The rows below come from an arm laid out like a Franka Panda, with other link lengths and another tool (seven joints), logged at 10 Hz.
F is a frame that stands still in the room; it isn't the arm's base.
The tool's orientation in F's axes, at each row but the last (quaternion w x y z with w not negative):
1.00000 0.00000 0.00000 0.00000
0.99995 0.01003 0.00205 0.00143
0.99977 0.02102 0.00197 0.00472
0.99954 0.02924 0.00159 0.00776
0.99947 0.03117 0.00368 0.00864
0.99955 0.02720 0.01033 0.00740
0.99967 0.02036 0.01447 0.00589
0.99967 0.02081 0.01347 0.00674
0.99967 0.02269 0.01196 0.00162
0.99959 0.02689 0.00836 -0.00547
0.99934 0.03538 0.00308 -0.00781
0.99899 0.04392 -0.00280 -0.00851
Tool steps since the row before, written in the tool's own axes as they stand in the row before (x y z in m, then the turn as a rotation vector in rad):
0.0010 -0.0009 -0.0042 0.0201 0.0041 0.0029
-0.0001 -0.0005 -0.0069 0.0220 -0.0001 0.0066
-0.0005 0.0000 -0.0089 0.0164 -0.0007 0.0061
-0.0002 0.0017 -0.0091 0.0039 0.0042 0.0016
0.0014 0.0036 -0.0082 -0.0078 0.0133 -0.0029
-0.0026 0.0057 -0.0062 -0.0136 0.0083 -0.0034
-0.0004 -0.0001 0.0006 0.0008 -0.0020 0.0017
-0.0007 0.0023 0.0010 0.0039 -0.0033 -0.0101
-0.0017 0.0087 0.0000 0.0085 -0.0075 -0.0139
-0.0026 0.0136 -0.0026 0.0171 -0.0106 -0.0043
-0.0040 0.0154 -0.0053 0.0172 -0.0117 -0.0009
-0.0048 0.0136 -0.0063 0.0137 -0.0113 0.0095
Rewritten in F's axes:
0.0010 -0.0009 -0.0042 0.0201 0.0041 0.0029
-0.0001 -0.0004 -0.0069 0.0220 -0.0002 0.0065
-0.0005 0.0004 -0.0089 0.0164 -0.0008 0.0060
-0.0003 0.0022 -0.0090 0.0038 0.0042 0.0018
0.0013 0.0041 -0.0080 -0.0080 0.0133 -0.0020
-0.0028 0.0060 -0.0058 -0.0138 0.0083 -0.0027
-0.0004 -0.0001 0.0006 0.0009 -0.0021 0.0016
-0.0007 0.0022 0.0011 0.0037 -0.0028 -0.0103
-0.0017 0.0087 0.0004 0.0082 -0.0068 -0.0144
-0.0025 0.0137 -0.0018 0.0169 -0.0105 -0.0052
-0.0038 0.0158 -0.0042 0.0170 -0.0119 -0.0018
-0.0045 0.0142 -0.0051 0.0134 -0.0123 0.0085

